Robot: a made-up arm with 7 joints.
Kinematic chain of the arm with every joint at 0, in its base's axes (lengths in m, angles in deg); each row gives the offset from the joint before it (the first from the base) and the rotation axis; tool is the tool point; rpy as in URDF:
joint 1: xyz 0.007 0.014 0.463 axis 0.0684 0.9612 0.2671
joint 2: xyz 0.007 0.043 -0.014 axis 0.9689 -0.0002 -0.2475
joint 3: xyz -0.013 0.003 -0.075 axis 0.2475 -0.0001 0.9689
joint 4: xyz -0.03 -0.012 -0.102 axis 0.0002 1 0
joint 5: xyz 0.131 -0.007 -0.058 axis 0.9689 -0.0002 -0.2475
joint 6: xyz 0.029 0.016 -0.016 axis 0.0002 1 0
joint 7: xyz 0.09 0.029 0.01 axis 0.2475 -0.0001 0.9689
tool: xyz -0.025 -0.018 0.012 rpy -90 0 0
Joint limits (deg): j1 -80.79..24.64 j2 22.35..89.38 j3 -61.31..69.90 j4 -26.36..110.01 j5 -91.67..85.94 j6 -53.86..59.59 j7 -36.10..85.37
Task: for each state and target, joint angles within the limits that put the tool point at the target. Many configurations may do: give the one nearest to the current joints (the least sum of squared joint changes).
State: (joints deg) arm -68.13 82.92 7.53 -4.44 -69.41 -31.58 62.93
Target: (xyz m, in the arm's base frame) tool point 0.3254 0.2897 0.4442
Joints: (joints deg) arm -40.72 62.35 -4.04 25.84 -77.14 -19.30 65.83
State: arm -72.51 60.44 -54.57 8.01 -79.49 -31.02 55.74
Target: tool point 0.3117 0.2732 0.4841
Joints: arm -59.94 84.33 -54.87 25.14 -84.44 -36.49 52.42
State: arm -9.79 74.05 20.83 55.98 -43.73 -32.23 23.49
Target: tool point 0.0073 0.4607 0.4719
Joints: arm 7.67 87.51 26.14 84.12 -52.64 -23.19 24.57
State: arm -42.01 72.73 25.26 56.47 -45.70 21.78 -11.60
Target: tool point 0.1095 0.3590 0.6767
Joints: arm -63.46 89.38 43.87 30.76 -40.99 13.64 -11.97
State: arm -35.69 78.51 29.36 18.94 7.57 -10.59 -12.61
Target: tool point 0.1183 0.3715 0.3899
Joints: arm -0.86 54.04 50.23 31.36 0.66 -18.74 -17.50
